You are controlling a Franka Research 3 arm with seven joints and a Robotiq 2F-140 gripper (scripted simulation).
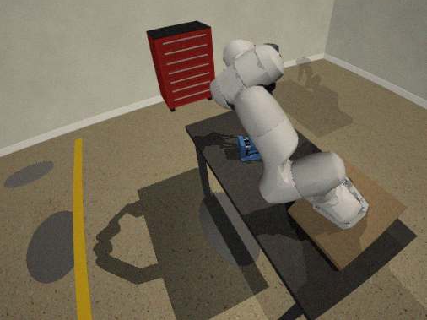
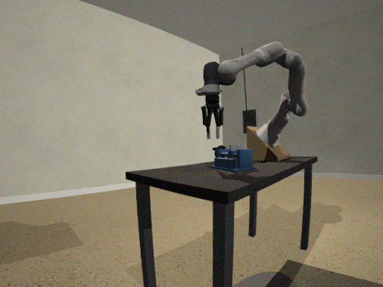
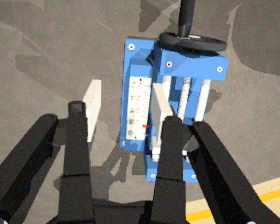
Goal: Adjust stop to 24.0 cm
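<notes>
My gripper is now 9 cm past the handwheel grip, 5 cm to the left of it and 9 cm above it.
</notes>
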